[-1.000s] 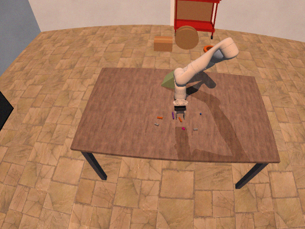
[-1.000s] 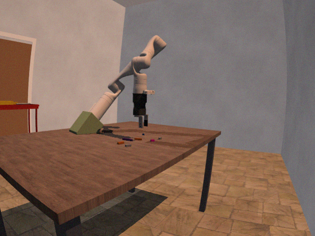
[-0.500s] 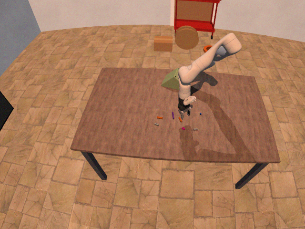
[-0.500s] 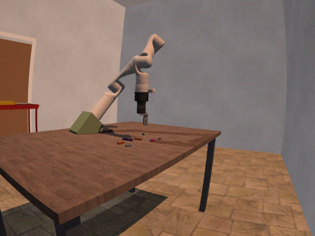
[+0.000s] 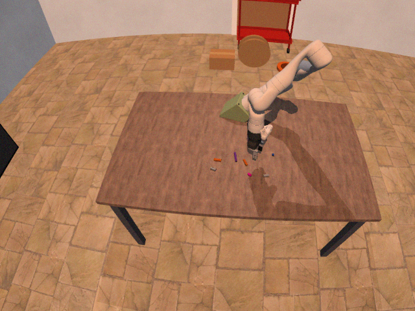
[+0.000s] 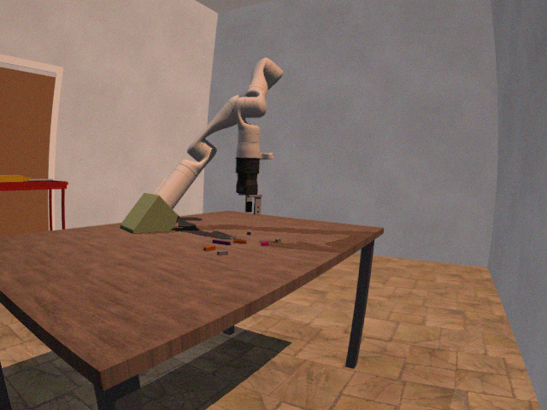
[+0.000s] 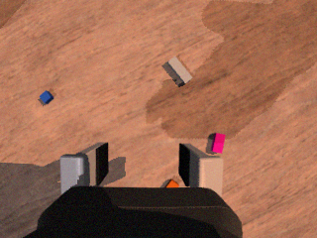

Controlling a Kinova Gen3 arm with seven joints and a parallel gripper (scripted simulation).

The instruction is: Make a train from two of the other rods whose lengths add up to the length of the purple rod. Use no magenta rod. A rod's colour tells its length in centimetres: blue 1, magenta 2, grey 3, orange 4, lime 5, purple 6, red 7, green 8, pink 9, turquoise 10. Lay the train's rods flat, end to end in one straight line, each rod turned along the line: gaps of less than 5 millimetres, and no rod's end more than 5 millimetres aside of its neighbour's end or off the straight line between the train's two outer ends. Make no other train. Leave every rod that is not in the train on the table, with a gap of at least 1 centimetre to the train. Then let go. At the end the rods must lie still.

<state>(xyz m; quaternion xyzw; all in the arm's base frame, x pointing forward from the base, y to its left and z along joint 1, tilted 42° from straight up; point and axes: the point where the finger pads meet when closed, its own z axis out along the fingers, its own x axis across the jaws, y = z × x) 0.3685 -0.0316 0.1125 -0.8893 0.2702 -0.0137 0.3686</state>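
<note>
My gripper is now 21 cm to the left of the orange rod, 11 cm above it and 2 cm past it. Round my hand: magenta rod 11 cm below, 7 cm ahead, 3 cm to the right; then purple rod 11 cm to the right, 11 cm below, 4 cm behind; then blue rod 11 cm below, 10 cm to the left, 7 cm behind.
</note>
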